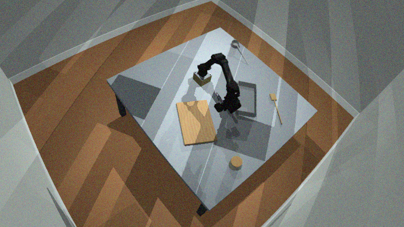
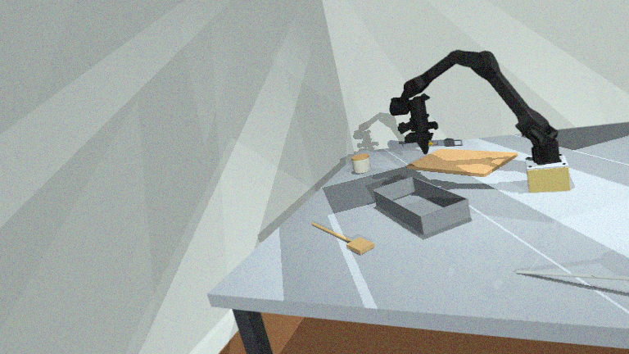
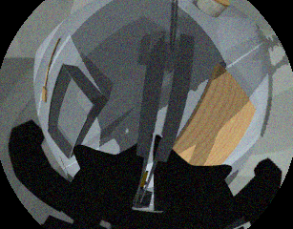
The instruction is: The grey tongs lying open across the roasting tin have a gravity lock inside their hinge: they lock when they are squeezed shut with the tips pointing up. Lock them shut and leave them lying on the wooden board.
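My gripper tip is now 160 mm to the left of the wooden board, 120 mm past it and 100 mm above it. Also, from my gripper tip: grey roasting tin 270 mm to the left, 80 mm below, 40 mm ahead; then small wooden cup 300 mm ahead, 250 mm to the right, 70 mm below.
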